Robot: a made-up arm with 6 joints.
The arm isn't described. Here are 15 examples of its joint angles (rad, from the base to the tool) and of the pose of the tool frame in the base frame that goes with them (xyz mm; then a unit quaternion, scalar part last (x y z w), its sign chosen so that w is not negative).
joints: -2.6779 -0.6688 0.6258 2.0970 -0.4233 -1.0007
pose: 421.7 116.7 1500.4 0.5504 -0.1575 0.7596 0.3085
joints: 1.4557 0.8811 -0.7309 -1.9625 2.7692 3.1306
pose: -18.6 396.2 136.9 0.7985 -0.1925 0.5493 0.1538
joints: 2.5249 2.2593 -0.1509 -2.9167 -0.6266 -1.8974
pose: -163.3 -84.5 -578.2 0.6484 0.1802 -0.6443 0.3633
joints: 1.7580 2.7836 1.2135 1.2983 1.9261 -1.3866
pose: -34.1 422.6 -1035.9 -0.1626 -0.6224 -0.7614 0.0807
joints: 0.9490 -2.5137 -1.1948 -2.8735 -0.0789 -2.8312
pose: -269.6 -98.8 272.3 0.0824 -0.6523 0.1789 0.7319
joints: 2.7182 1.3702 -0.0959 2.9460 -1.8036 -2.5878
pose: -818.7 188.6 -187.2 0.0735 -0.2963 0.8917 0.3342
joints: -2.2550 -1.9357 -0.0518 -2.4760 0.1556 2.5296
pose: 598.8 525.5 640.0 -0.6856 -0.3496 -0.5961 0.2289
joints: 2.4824 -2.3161 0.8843 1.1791 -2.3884 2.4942
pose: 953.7 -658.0 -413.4 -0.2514 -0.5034 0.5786 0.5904
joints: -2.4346 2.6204 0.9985 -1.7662 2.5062 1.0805
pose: -110.5 -137.2 -975.4 0.1009 -0.6118 0.5355 0.5735
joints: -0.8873 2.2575 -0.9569 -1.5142 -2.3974 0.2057
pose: -29.6 21.3 22.8 -0.7442 0.0590 -0.0423 0.6640
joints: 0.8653 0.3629 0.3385 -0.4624 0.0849 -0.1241
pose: 687.0 575.3 883.7 0.2747 0.0937 0.3915 0.8732
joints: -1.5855 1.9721 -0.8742 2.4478 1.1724 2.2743
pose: 127.1 -120.1 -292.6 -0.5020 -0.4402 0.0857 0.7395
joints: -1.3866 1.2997 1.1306 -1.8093 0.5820 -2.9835
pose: 277.1 -1271.0 213.8 -0.3181 0.6510 -0.5151 0.4579
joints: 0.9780 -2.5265 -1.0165 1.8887 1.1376 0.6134
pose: -350.1 -425.9 306.0 -0.4749 -0.8153 -0.3265 0.0562
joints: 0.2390 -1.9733 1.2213 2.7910 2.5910 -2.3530
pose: -1300.7 -154.9 -100.2 -0.4794 -0.3463 0.0235 0.8060
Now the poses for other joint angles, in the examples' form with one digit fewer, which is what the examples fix.
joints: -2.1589 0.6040 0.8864 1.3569 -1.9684 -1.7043
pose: -569 -790 1221 -0.062 0.207 0.862 0.458
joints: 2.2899 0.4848 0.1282 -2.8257 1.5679 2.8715
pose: -720 580 670 -0.742 0.279 0.444 0.418
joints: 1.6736 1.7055 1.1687 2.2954 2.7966 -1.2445
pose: -247 1315 -29 0.053 -0.281 -0.707 0.647
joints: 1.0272 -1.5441 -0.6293 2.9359 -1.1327 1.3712
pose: -341 -248 814 -0.674 0.247 -0.689 0.103
